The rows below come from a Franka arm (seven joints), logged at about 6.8 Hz.
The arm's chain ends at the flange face. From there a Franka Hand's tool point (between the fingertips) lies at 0.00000 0.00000 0.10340 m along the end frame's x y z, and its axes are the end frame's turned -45 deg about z.
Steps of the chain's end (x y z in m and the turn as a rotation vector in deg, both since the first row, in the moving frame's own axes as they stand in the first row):
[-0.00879, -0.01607, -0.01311, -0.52, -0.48, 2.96]
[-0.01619, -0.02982, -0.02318, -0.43, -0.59, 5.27]
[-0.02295, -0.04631, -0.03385, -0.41, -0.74, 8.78]
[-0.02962, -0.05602, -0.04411, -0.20, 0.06, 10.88]
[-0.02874, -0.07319, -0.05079, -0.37, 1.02, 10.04]
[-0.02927, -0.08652, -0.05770, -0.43, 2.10, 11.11]
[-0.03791, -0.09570, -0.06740, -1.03, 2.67, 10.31]
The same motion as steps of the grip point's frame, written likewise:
[0.00387, -0.01756, -0.01312, -0.03, -0.71, 2.96]
[0.00835, -0.03280, -0.02319, 0.11, -0.72, 5.27]
[0.01509, -0.04951, -0.03386, 0.23, -0.81, 8.78]
[0.01846, -0.06024, -0.04411, -0.18, -0.10, 10.88]
[0.03210, -0.07024, -0.05081, -0.98, 0.46, 10.04]
[0.04229, -0.07846, -0.05777, -1.79, 1.18, 11.11]
[0.04252, -0.08959, -0.06753, -2.62, 1.16, 10.31]

